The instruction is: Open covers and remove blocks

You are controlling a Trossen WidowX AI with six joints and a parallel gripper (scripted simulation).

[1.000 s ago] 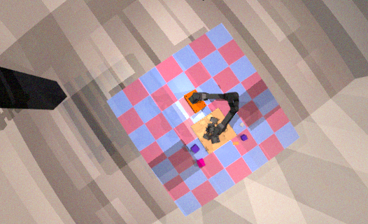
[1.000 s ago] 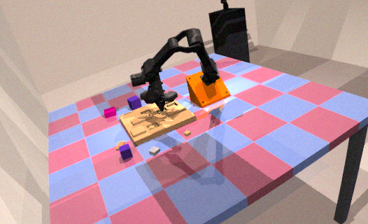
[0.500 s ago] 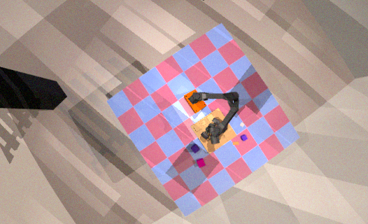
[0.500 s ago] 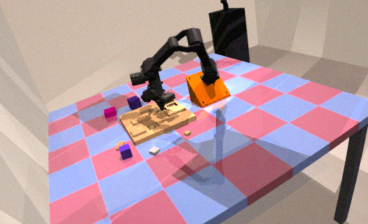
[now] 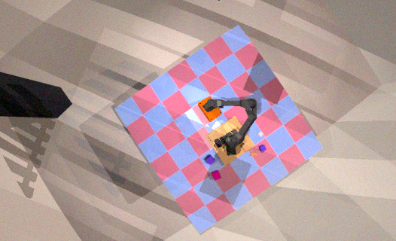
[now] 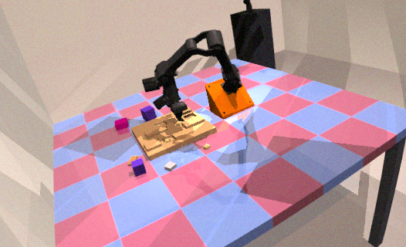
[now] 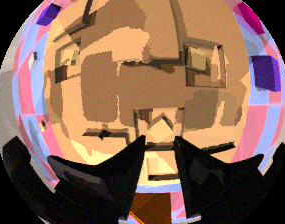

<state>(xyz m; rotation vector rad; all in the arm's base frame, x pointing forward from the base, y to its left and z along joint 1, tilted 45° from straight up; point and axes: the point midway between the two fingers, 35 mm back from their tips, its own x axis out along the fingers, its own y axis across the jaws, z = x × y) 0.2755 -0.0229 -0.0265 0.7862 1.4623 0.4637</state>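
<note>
The tan puzzle board is 50 mm ahead of my gripper tip, 10 mm to the left of it and 10 mm below it. The rest, counted from my gripper tip: magenta block 260 mm to the right, 200 mm ahead, 20 mm below; orange piece 270 mm ahead, 90 mm to the left, 30 mm below.
</note>
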